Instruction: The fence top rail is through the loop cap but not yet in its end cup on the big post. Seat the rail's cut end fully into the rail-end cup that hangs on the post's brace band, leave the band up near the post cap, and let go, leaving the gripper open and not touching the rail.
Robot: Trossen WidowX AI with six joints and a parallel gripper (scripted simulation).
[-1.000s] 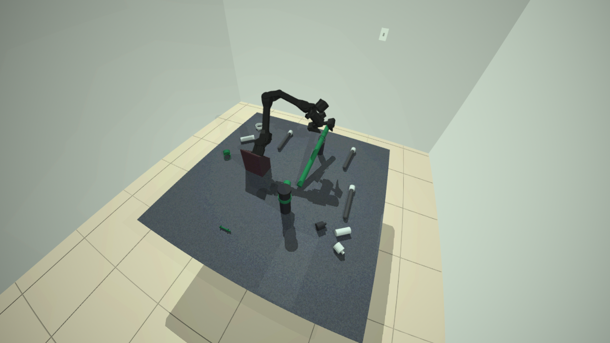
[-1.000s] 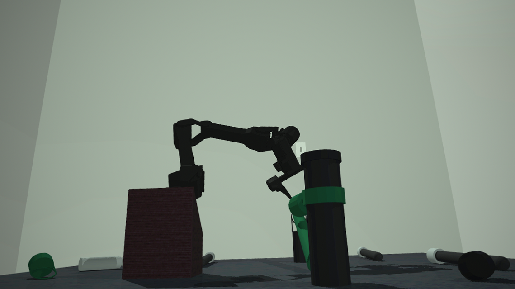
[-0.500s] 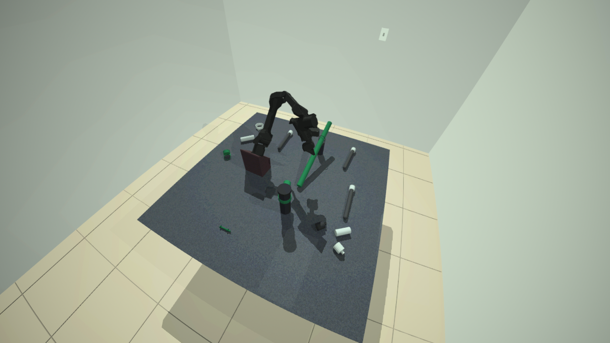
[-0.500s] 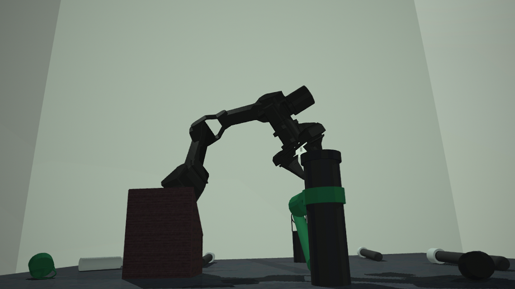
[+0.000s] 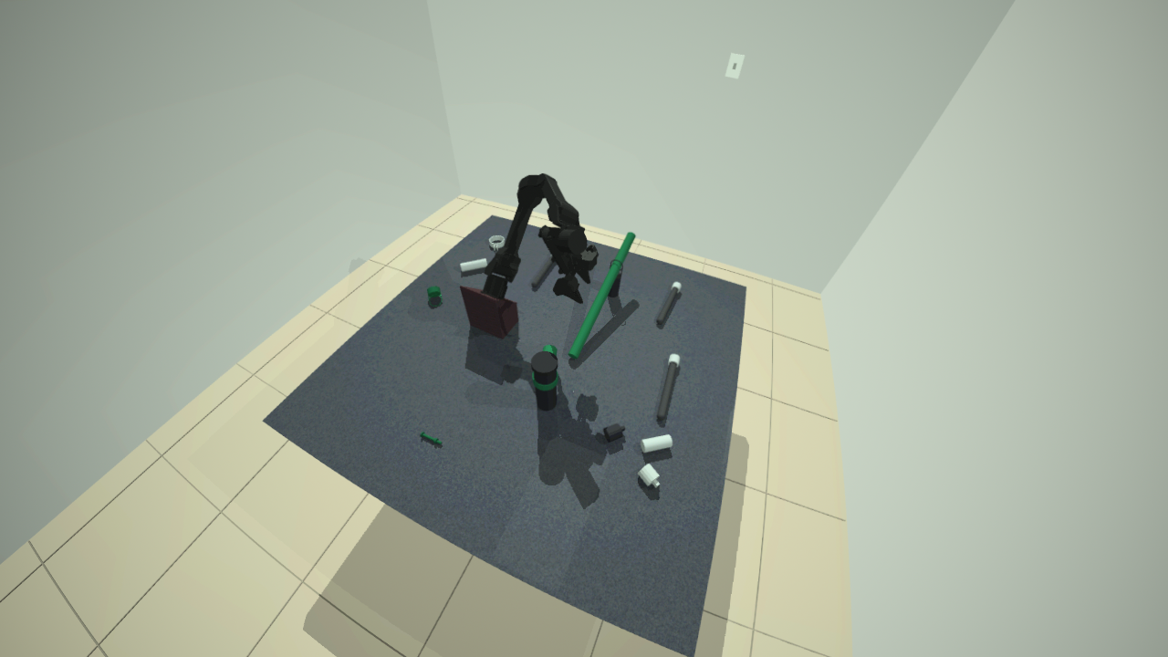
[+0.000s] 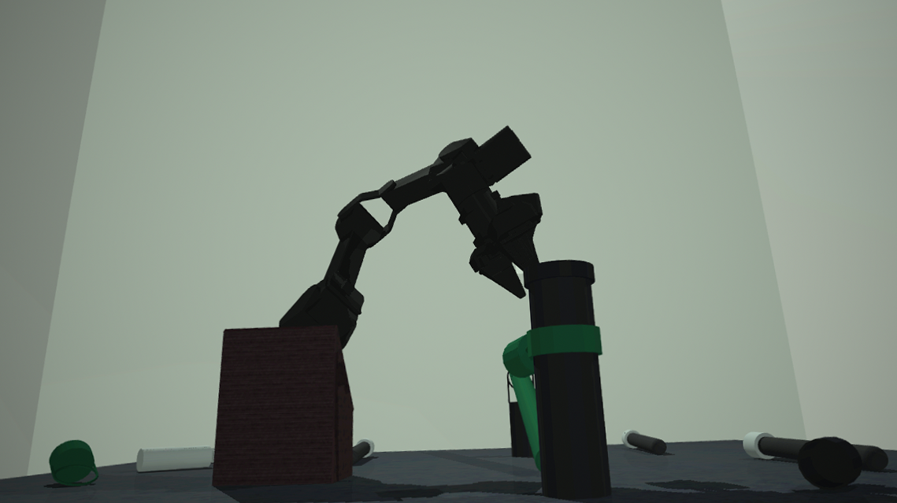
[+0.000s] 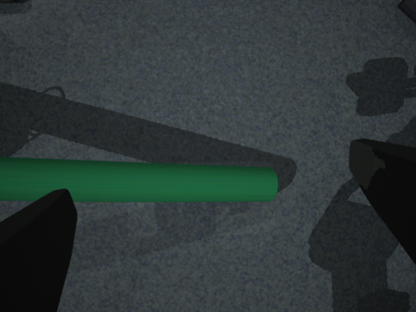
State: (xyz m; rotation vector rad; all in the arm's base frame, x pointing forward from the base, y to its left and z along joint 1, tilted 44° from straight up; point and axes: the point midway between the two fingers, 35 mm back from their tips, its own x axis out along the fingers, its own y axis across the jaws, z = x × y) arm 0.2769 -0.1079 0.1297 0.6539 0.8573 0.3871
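Right now the band is 4 cm behind my gripper tip, 21 cm to the right of it and 11 cm below it. From my gripper tip the other things lie so: white cylinder (31 cm ahead, 28 cm to the right, 22 cm below); then green cap (59 cm behind, 1 cm to the left, 23 cm below); then black fitting (19 cm ahead, 28 cm to the right, 22 cm below).
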